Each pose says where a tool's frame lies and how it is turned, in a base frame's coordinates. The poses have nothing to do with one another.
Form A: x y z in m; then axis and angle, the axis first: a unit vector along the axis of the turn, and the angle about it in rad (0 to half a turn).
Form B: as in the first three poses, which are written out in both.
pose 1, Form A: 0.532 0.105 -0.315 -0.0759 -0.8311 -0.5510 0.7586
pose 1, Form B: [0.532 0.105 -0.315], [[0.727 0.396 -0.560], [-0.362 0.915 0.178], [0.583 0.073 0.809]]
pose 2, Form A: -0.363 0.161 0.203 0.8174 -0.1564 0.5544 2.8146
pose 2, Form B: [-0.363 0.161 0.203], [[0.354 -0.427 0.832], [-0.071 -0.899 -0.431], [0.933 0.094 -0.349]]
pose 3, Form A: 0.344 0.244 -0.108 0.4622 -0.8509 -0.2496 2.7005
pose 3, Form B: [0.344 0.244 -0.108], [[-0.497 -0.642 -0.583], [-0.856 0.475 0.207], [0.144 0.602 -0.786]]
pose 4, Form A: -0.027 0.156 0.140 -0.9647 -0.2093 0.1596 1.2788
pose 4, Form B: [-0.027 0.156 0.140], [[0.951 -0.009 -0.310], [0.297 0.319 0.900], [0.091 -0.948 0.306]]
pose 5, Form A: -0.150 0.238 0.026 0.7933 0.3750 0.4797 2.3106
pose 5, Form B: [-0.150 0.238 0.026], [[0.379 0.144 0.914], [0.852 -0.439 -0.285], [0.360 0.887 -0.289]]
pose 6, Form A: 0.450 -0.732 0.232 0.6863 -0.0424 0.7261 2.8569
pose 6, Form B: [0.450 -0.732 0.232], [[-0.037 -0.261 0.965], [0.147 -0.956 -0.253], [0.988 0.132 0.073]]
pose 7, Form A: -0.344 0.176 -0.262 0.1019 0.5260 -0.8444 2.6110
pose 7, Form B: [-0.344 0.176 -0.262], [[-0.843 0.527 0.106], [-0.327 -0.347 -0.879], [-0.426 -0.776 0.465]]
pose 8, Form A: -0.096 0.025 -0.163 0.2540 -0.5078 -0.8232 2.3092
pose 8, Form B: [-0.096 0.025 -0.163], [[-0.565 0.393 -0.725], [-0.825 -0.242 0.512], [0.026 0.887 0.461]]
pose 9, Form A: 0.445 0.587 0.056 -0.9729 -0.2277 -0.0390 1.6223
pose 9, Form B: [0.445 0.587 0.056], [[0.944 0.272 -0.188], [0.194 0.003 0.981], [0.267 -0.962 -0.050]]
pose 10, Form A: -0.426 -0.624 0.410 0.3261 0.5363 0.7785 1.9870
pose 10, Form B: [-0.426 -0.624 0.410], [[-0.255 -0.466 0.847], [0.958 0.000 0.288], [-0.134 0.885 0.447]]
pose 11, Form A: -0.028 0.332 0.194 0.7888 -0.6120 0.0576 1.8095
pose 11, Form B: [-0.028 0.332 0.194], [[0.533 -0.653 -0.538], [-0.541 0.227 -0.810], [0.651 0.723 -0.232]]
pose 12, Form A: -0.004 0.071 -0.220 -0.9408 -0.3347 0.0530 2.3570
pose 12, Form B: [-0.004 0.071 -0.220], [[0.804 0.500 -0.322], [0.575 -0.516 0.634], [0.151 -0.695 -0.703]]
